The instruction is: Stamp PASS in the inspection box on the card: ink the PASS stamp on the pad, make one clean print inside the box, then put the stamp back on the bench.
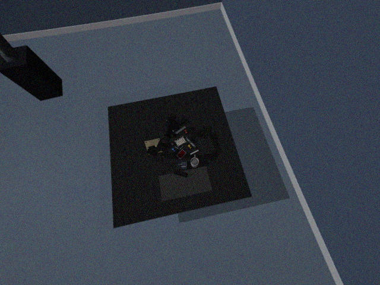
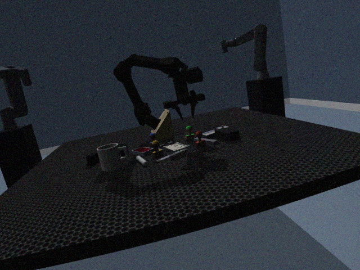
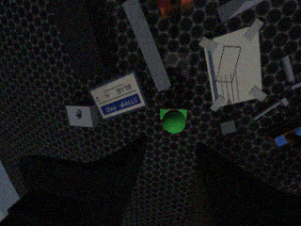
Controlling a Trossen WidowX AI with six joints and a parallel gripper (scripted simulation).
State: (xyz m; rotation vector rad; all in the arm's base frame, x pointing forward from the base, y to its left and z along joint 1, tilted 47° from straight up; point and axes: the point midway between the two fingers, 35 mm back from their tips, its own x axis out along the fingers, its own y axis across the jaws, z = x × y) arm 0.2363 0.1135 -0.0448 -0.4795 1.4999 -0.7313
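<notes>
Now: gripper tip 8 cm above the green-knobbed stamp. The rest, counted from my gripper tip: blue-labelled box (3 cm ahead, 9 cm to the left, 8 cm below); then white card (6 cm ahead, 9 cm to the right, 10 cm below); then grey bar (10 cm ahead, 3 cm to the left, 9 cm below).
</notes>
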